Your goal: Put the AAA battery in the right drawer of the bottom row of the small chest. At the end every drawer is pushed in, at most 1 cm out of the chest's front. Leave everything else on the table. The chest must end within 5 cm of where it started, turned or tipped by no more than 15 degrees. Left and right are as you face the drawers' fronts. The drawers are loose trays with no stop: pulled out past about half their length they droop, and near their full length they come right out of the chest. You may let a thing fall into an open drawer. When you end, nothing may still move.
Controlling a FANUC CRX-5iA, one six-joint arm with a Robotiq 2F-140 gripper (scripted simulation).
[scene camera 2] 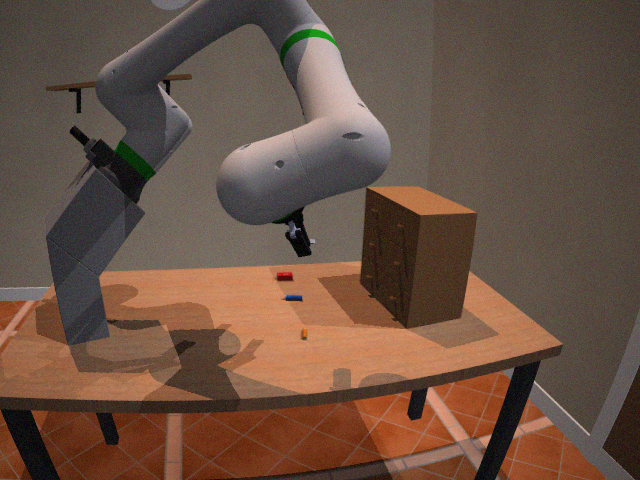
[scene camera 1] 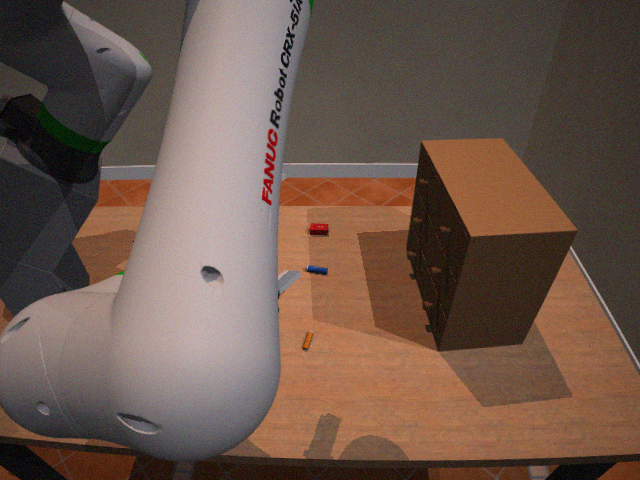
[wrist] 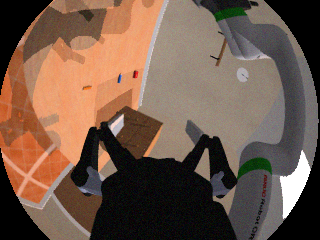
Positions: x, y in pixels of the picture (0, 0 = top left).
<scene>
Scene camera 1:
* brown chest: 519, 237
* drawer: 436, 314
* drawer: 424, 227
</scene>
